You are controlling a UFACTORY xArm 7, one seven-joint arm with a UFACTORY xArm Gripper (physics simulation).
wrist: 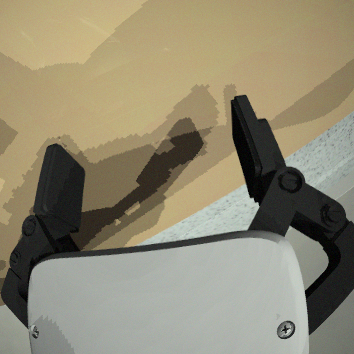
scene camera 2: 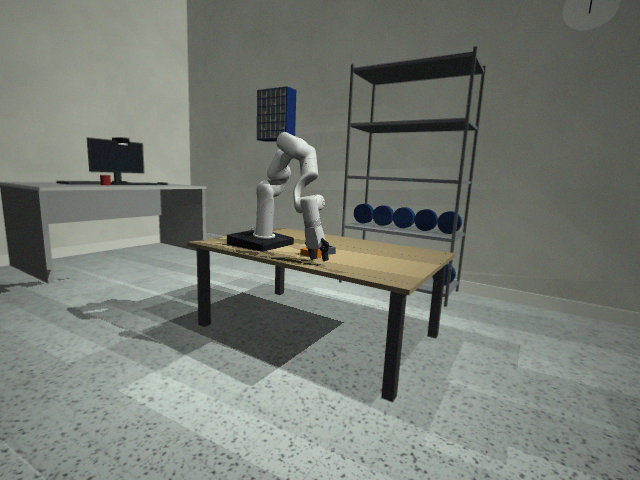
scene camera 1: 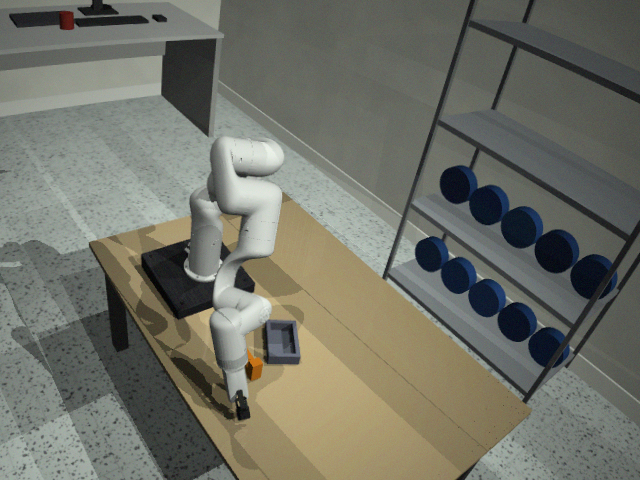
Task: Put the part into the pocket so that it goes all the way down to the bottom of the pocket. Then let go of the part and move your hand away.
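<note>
The orange part (scene camera 1: 254, 368) (scene camera 2: 305, 252) lies on the table beside the pocket block, partly hidden behind the arm. The grey-blue pocket block (scene camera 1: 283, 360) (scene camera 2: 331, 250) stands on the table; its rectangular pocket faces up, and the part is outside it. My gripper (scene camera 1: 242, 413) (scene camera 2: 319, 257) (wrist: 144, 135) is open, with nothing between its fingers. It is low over the table, on the side of the part away from the robot's base. The part and the pocket block do not show in the wrist view.
The wooden table (scene camera 1: 372, 382) (scene camera 2: 372, 258) carries the black base plate (scene camera 1: 175, 294) (scene camera 2: 242, 240). The near long table edge runs close to the gripper. A shelf rack (scene camera 1: 426, 149) (scene camera 2: 347, 155) with blue discs stands beyond the table, and a desk (scene camera 1: 191, 28) (scene camera 2: 180, 189) stands at the left.
</note>
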